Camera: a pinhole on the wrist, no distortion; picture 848 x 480 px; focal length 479.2 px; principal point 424.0 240.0 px. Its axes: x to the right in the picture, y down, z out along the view. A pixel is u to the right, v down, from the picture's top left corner.
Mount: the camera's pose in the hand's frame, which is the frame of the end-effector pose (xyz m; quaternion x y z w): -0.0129 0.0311 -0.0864 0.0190 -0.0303 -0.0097 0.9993
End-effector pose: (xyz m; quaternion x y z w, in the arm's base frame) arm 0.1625 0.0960 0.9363 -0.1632 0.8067 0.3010 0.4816
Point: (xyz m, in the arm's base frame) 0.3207 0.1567 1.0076
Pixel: 179 145
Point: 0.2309 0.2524 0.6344
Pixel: 819 195
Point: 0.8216 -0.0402 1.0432
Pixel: outside the picture
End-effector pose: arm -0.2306 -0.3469 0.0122 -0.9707 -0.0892 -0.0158 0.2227
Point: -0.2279 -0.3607 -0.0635
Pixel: 478 305
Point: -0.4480 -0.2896 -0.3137
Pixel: 206 275
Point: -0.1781 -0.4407 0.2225
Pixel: behind the camera
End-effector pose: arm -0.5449 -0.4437 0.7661 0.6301 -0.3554 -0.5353 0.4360
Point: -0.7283 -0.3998 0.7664
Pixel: 347 165
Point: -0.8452 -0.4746 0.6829
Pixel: 479 134
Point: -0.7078 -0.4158 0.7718
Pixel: 370 180
